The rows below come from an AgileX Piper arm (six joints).
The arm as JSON. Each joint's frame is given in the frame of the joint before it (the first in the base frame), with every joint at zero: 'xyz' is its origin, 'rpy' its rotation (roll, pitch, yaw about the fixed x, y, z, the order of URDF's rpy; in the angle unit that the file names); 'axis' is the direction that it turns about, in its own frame. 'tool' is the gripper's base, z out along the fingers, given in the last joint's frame.
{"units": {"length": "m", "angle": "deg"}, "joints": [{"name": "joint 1", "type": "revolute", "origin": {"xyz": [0.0, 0.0, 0.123], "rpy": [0.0, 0.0, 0.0]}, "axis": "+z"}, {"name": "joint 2", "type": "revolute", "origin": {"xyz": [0.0, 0.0, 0.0], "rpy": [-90.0, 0.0, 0.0]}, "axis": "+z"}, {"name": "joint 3", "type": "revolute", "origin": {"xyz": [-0.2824, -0.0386, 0.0], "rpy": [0.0, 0.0, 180.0]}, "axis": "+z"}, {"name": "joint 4", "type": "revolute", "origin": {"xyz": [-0.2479, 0.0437, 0.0], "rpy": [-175.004, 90.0, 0.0]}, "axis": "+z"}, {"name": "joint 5", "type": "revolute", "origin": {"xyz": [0.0, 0.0, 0.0], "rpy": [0.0, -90.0, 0.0]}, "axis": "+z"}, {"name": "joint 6", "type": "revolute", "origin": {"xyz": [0.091, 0.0, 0.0], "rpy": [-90.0, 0.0, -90.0]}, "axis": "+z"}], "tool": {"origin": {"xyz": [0.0, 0.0, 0.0], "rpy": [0.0, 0.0, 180.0]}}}
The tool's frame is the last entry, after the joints.
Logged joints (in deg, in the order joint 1, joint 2, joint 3, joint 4, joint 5, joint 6), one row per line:
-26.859, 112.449, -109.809, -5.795, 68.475, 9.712
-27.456, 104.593, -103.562, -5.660, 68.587, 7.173
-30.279, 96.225, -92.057, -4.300, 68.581, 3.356
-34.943, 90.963, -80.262, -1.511, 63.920, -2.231
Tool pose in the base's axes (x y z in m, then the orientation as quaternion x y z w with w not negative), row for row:
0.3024, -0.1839, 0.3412, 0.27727, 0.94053, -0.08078, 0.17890
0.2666, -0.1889, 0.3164, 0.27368, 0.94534, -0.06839, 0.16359
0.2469, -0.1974, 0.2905, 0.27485, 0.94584, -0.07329, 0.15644
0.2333, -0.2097, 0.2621, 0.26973, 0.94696, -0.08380, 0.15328
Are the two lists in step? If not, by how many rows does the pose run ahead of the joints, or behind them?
The pose runs 2 rows ahead of the joints: the pose in row i belongs to the joints in row i + 2.
